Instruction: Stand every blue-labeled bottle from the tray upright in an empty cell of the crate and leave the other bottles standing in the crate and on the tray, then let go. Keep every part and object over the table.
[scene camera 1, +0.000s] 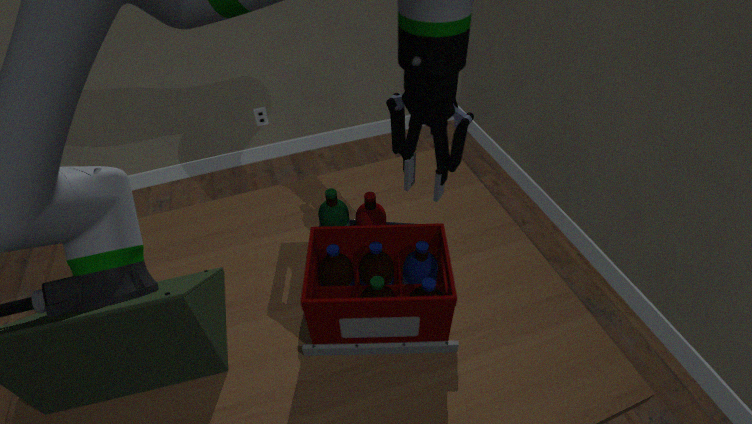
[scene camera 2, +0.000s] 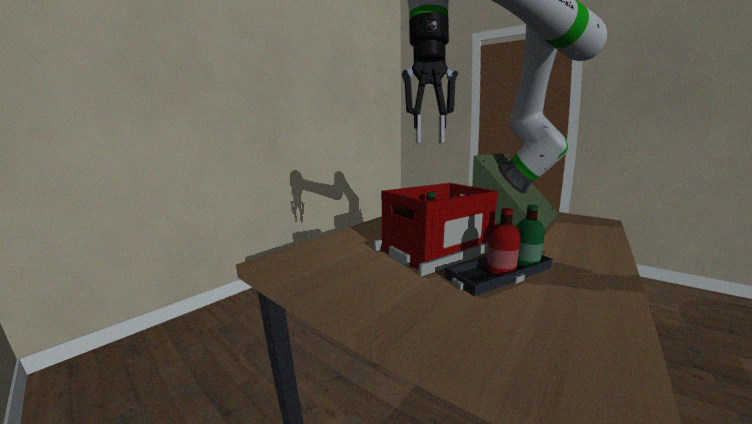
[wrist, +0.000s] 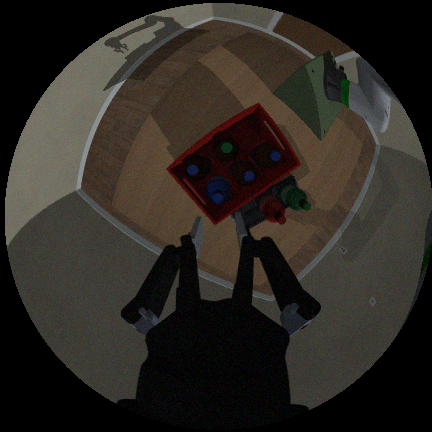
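Observation:
My gripper is open and empty, high above the table and clear of the crate. The red crate holds a blue bottle upright in a corner cell. Beside it in the crate stand dark bottles with blue caps and one dark bottle with a green cap. One cell at the far corner looks empty in the wrist view. A red bottle and a green bottle stand on the dark tray.
White rails lie along the crate's base. The green robot pedestal stands to the left of the crate in the first scene view. Walls stand beyond the wooden table.

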